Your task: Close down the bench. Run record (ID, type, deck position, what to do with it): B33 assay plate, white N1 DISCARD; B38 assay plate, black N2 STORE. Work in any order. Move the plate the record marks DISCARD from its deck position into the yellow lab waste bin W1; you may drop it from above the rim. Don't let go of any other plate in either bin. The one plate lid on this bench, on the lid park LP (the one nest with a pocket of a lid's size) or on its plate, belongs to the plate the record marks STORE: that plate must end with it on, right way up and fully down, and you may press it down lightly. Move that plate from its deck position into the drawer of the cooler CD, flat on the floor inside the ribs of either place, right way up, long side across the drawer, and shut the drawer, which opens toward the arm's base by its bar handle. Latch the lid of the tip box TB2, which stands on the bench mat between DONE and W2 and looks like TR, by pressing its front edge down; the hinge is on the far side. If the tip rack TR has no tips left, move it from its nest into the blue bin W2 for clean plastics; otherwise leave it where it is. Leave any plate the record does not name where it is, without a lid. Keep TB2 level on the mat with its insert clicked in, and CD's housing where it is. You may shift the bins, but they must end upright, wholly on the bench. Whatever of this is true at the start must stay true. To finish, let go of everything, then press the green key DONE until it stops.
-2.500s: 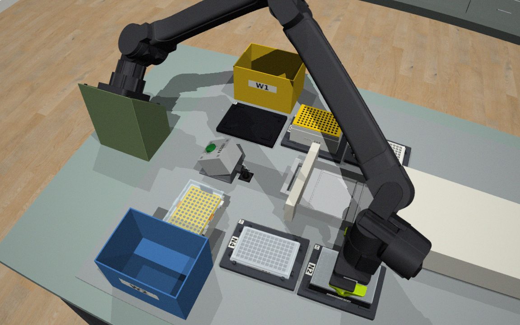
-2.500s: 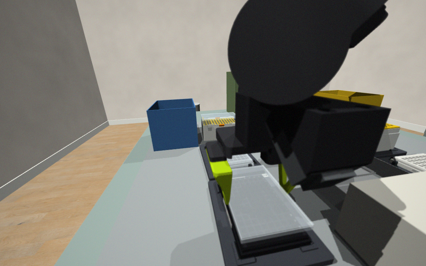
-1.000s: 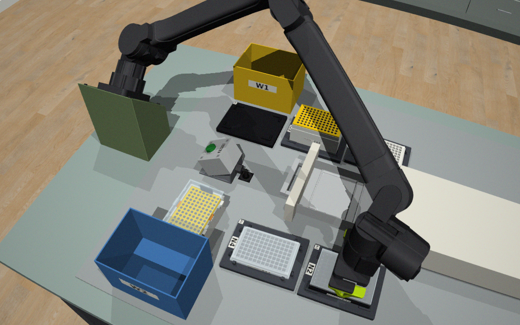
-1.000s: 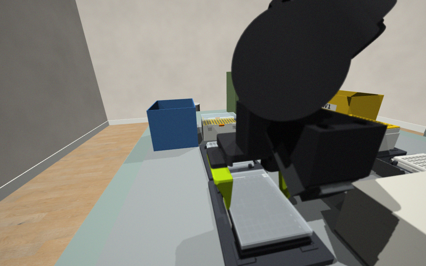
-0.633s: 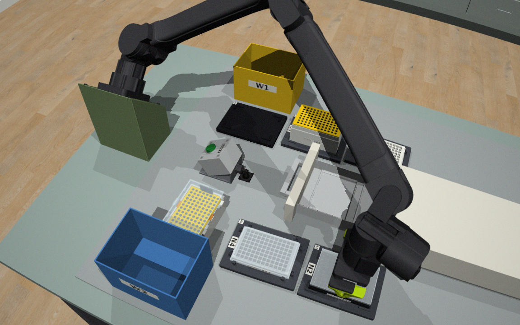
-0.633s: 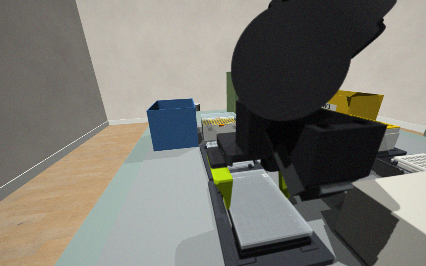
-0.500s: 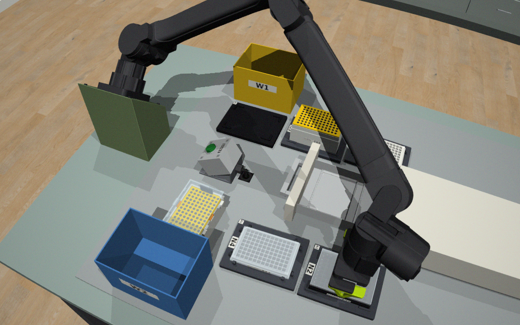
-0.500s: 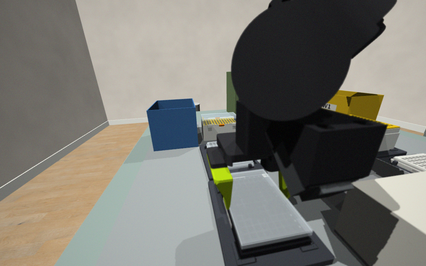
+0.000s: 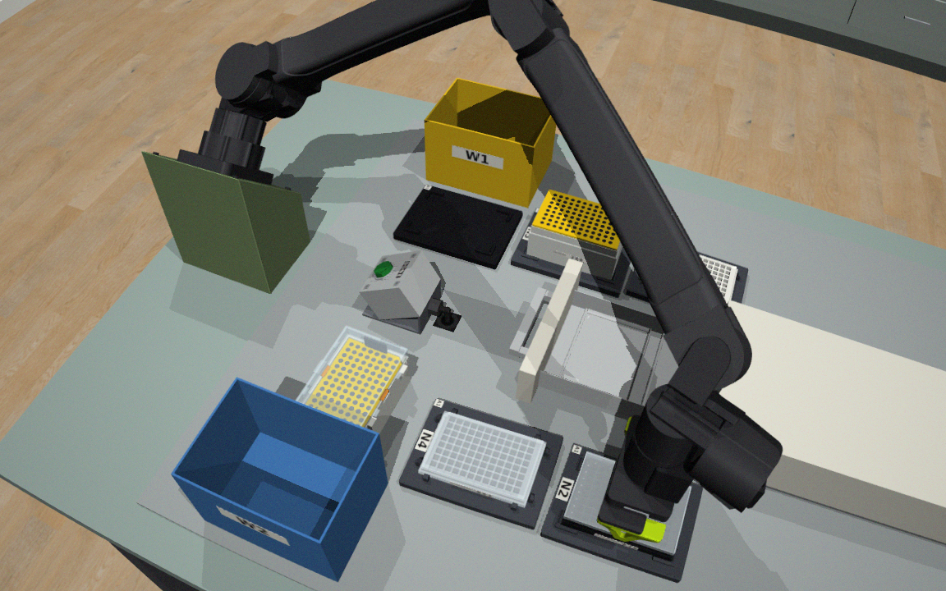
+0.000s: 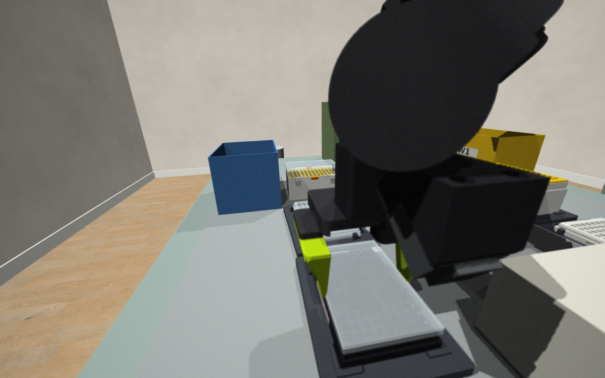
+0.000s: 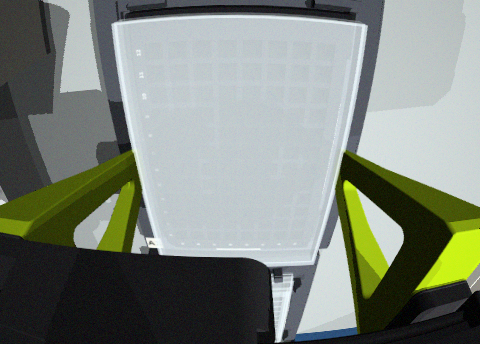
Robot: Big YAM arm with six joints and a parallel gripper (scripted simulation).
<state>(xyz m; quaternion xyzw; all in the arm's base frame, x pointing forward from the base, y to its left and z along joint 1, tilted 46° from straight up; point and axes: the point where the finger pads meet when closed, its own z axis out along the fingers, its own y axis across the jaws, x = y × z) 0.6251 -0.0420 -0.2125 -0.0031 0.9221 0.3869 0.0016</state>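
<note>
Right now my hand is right at the plate lid. Round my hand: nest N2: 3 cm below; clear plate: 18 cm behind, 2 cm below; black plate: 2 cm below.
</note>
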